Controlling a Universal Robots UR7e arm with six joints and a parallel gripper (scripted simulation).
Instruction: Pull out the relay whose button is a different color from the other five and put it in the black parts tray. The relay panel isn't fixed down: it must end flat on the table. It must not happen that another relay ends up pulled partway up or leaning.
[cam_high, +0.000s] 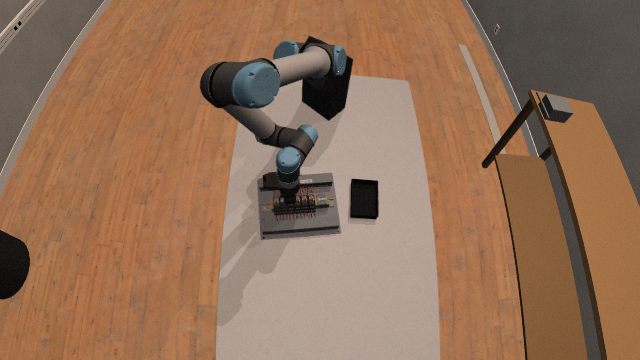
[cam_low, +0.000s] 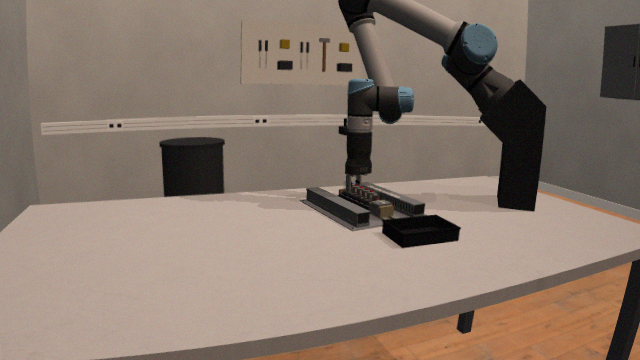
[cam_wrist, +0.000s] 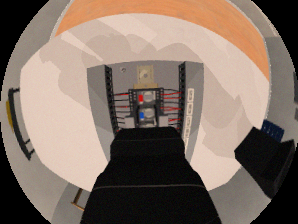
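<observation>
The red-button relay is 30 mm to the right of my hand, 10 mm below it and 10 mm behind it. The rest, counted from my hand: grey relay panel (60 mm to the left, 30 mm below, 10 mm ahead); black parts tray (330 mm to the left, 50 mm ahead, 40 mm below).
</observation>
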